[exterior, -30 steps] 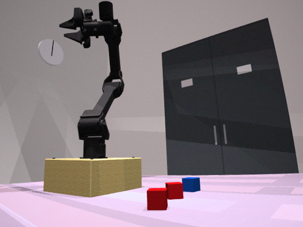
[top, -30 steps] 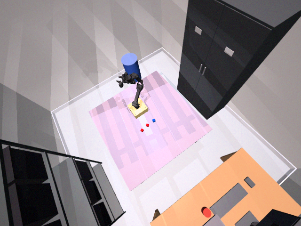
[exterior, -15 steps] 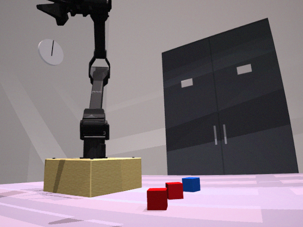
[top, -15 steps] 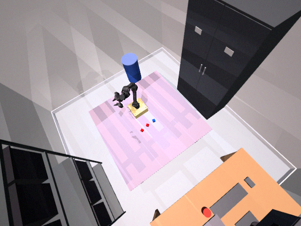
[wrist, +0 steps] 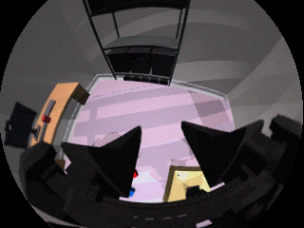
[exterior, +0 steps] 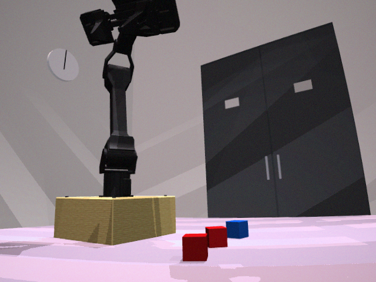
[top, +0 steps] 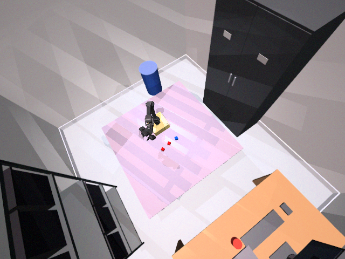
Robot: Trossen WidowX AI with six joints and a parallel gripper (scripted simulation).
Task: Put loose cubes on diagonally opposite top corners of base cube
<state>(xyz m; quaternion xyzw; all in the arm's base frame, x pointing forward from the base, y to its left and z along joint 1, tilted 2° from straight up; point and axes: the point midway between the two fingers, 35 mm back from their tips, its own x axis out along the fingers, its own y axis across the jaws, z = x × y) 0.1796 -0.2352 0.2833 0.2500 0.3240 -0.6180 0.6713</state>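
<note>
Right now my gripper tip is 110 mm short of the blue base cube, 310 mm to the right of it and 320 mm above it.
</note>
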